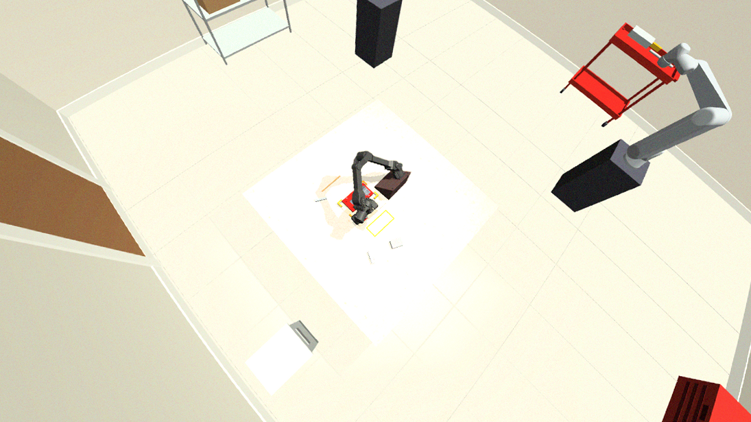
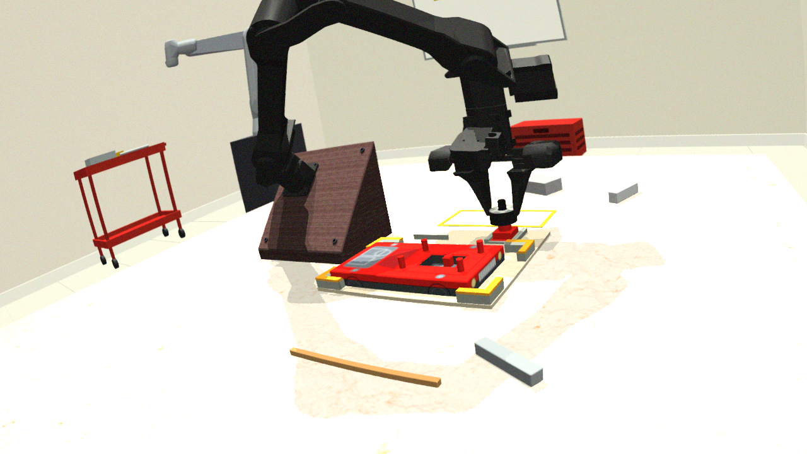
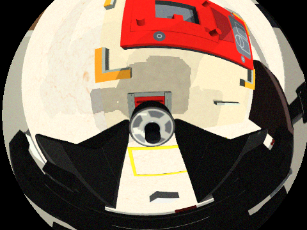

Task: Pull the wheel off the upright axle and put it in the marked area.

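Right now the wheel is right at my gripper tip. Also, from my gripper tip: black upright axle: right at my gripper tip; then wooden stick: 2 cm behind, 34 cm to the right, 4 cm below.
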